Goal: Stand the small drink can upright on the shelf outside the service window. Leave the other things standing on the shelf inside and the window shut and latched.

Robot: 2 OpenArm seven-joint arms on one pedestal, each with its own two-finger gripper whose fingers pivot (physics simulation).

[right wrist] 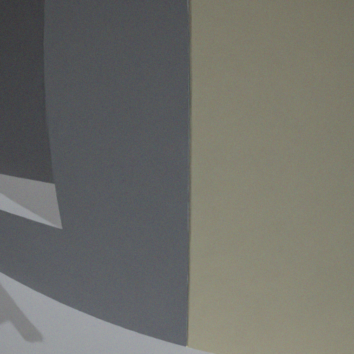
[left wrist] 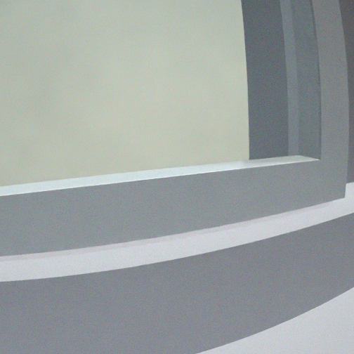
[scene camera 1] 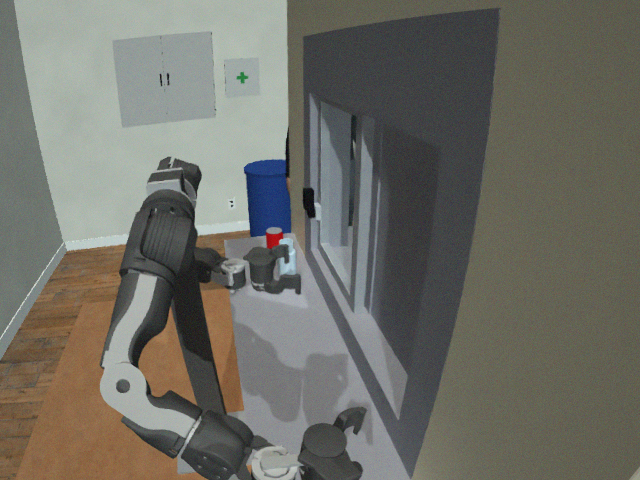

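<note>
I see no drink can in any view. In the scene view my left gripper is open and empty above the far end of the grey inside shelf, pointing at the window. A red cup and a pale clear bottle stand just behind it. My right gripper is open and empty at the near end of the shelf, partly cut off by the picture's bottom edge. The service window has grey sliding panes and a black latch on its far edge. The left wrist view shows only the window's lower frame.
A blue barrel stands on the floor beyond the shelf. The beige wall flanks the grey window surround on the right; the right wrist view shows the same wall close up. A wall cabinet hangs at the back.
</note>
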